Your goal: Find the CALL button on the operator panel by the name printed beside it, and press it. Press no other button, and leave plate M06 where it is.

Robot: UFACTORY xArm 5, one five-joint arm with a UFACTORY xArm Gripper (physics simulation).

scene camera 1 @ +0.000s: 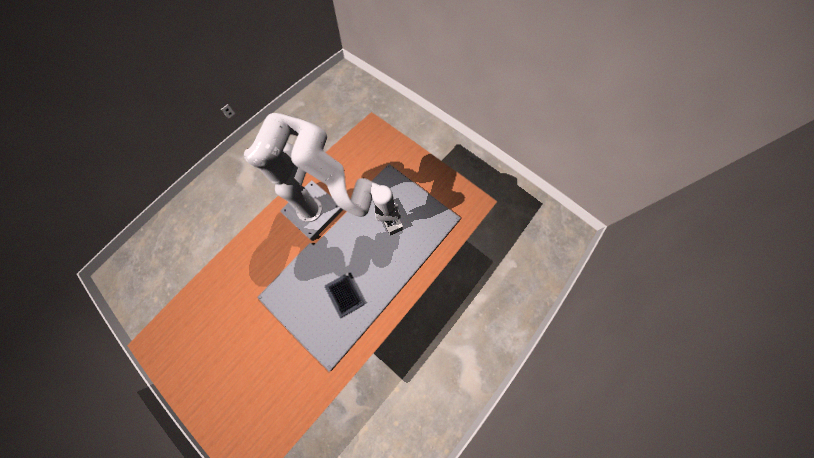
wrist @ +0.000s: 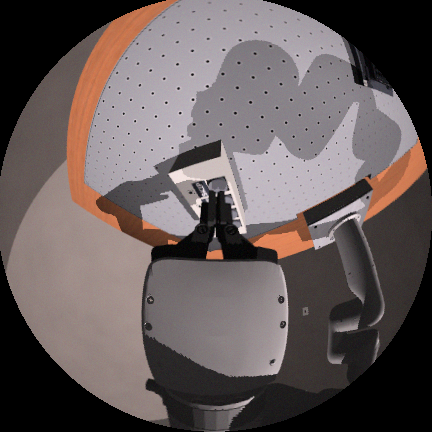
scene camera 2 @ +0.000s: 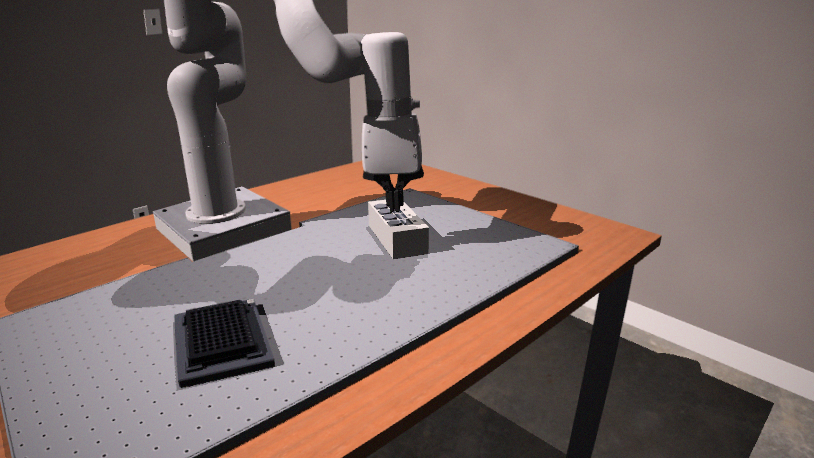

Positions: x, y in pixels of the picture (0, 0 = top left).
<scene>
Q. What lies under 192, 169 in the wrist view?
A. An operator panel.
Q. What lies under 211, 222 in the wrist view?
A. The gripper.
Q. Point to a black many-welled plate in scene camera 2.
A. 218, 333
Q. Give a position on a plate holder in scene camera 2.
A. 243, 365
</scene>
